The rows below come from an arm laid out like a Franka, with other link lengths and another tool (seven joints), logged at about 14 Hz.
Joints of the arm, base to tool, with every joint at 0 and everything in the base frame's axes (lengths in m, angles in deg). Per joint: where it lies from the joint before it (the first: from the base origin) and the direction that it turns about. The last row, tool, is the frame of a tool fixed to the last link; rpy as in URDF.
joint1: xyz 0 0 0.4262 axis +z
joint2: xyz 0 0 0 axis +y
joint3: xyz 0 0 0.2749 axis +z
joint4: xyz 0.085 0 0 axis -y
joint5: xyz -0.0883 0 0.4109 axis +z
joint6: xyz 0 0 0 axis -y
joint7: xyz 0.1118 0 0 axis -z
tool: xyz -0.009 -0.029 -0.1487 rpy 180 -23.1 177.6
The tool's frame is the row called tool.
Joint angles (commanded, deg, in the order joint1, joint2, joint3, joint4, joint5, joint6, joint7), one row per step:
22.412 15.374 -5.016 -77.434 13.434 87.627 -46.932
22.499 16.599 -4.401 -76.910 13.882 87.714 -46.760
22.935 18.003 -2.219 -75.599 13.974 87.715 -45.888
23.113 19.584 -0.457 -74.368 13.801 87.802 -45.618
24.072 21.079 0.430 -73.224 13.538 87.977 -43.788
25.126 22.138 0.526 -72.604 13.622 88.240 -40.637
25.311 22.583 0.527 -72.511 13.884 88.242 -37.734
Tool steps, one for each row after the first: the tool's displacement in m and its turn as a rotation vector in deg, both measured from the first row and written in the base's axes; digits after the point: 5 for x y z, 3 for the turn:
0.00098 0.00995 -0.00969 0.274 0.784 0.480
-0.00432 0.03901 -0.01479 0.700 1.282 2.172
-0.00682 0.06027 -0.02257 0.871 1.727 3.757
-0.01057 0.08043 -0.03005 0.503 2.240 3.748
-0.01407 0.09352 -0.03689 -0.030 3.000 1.764
-0.01549 0.09551 -0.04144 -0.461 3.925 -0.884

